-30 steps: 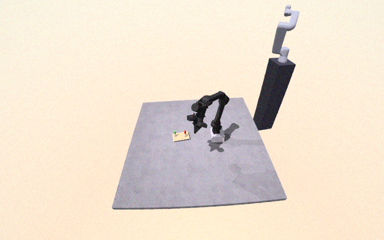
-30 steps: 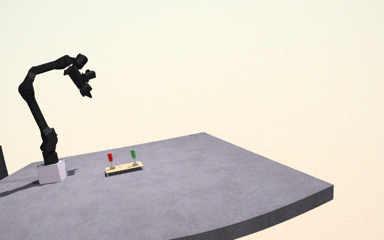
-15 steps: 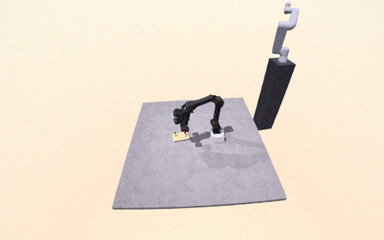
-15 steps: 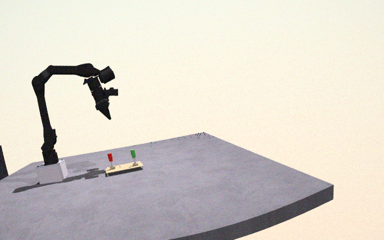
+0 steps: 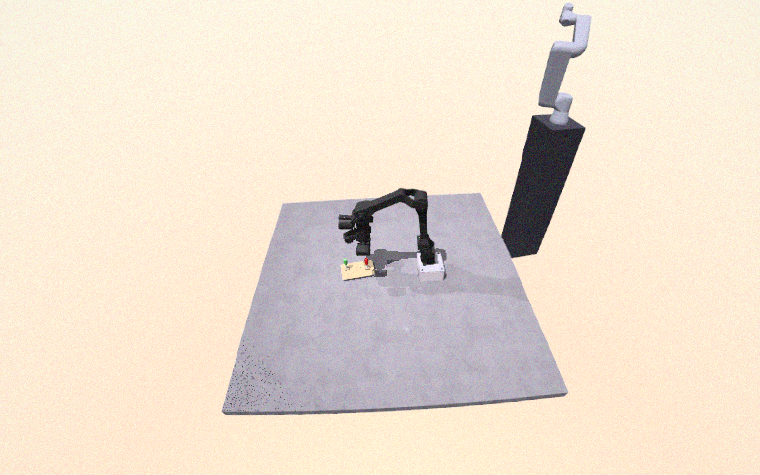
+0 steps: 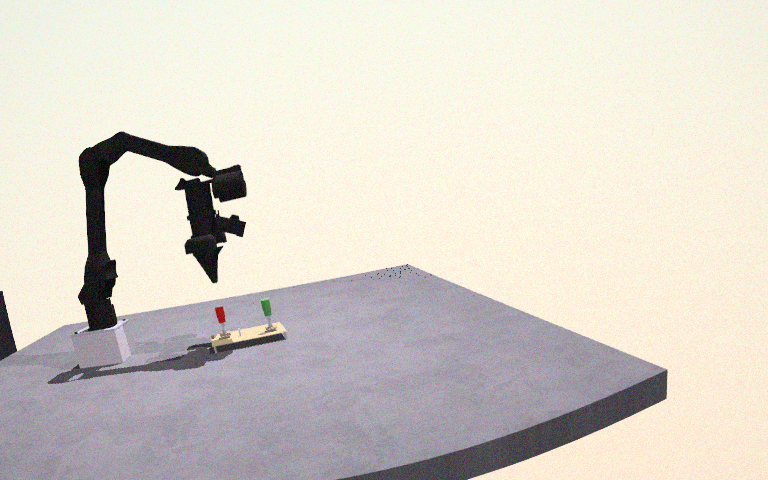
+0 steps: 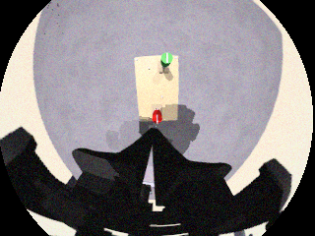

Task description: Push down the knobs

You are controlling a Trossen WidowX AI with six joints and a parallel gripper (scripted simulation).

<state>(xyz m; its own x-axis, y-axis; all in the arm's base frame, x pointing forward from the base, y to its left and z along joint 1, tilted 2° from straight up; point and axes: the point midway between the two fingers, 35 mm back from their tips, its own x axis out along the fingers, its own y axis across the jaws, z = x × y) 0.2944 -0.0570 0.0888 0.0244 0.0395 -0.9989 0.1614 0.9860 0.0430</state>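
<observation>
Right now the red knob is 60 mm below my gripper tip. The rest, counted from my gripper tip: green knob 100 mm ahead, 20 mm to the right, 60 mm below.
</observation>
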